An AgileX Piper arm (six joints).
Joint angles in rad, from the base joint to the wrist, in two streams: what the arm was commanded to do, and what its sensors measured. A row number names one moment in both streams.
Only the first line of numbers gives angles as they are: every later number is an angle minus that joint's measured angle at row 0.
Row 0, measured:
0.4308, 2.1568, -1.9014, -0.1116, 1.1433, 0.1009
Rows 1 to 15, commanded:
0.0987, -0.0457, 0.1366, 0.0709, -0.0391, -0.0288
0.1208, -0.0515, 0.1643, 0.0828, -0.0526, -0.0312
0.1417, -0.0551, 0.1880, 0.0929, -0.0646, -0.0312
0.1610, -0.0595, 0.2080, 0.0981, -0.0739, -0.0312
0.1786, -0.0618, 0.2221, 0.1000, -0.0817, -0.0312
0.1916, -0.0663, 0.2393, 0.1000, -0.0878, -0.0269
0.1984, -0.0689, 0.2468, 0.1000, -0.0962, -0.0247
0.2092, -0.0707, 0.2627, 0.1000, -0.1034, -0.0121
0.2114, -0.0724, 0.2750, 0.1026, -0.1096, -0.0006
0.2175, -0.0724, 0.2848, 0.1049, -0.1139, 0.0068
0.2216, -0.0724, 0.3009, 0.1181, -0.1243, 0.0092
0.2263, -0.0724, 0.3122, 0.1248, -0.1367, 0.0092
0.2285, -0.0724, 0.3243, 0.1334, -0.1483, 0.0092
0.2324, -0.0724, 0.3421, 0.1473, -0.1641, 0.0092
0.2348, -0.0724, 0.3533, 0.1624, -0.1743, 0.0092
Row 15, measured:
0.2209, -0.0608, 0.3054, 0.1241, -0.1285, 0.0019
